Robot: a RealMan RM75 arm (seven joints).
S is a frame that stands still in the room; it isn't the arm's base.
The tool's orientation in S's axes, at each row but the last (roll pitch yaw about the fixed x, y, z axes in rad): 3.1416, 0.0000, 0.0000; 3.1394, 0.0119, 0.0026; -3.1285, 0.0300, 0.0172; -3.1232, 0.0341, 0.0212; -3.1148, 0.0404, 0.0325
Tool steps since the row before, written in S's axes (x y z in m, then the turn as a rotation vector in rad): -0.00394, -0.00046, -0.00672, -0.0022, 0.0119, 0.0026; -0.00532, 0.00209, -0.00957, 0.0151, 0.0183, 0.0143; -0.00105, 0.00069, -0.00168, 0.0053, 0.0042, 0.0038; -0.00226, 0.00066, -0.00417, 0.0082, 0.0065, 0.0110; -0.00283, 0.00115, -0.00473, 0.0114, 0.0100, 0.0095
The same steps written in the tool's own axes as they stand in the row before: -0.00394, 0.00046, 0.00672, -0.0022, -0.0119, -0.0026; -0.00520, -0.00212, 0.00963, 0.0150, -0.0182, -0.0145; -0.00099, -0.00069, 0.00172, 0.0053, -0.0042, -0.0039; -0.00210, -0.00063, 0.00426, 0.0080, -0.0065, -0.0112; -0.00260, -0.00111, 0.00487, 0.0113, -0.0099, -0.0097
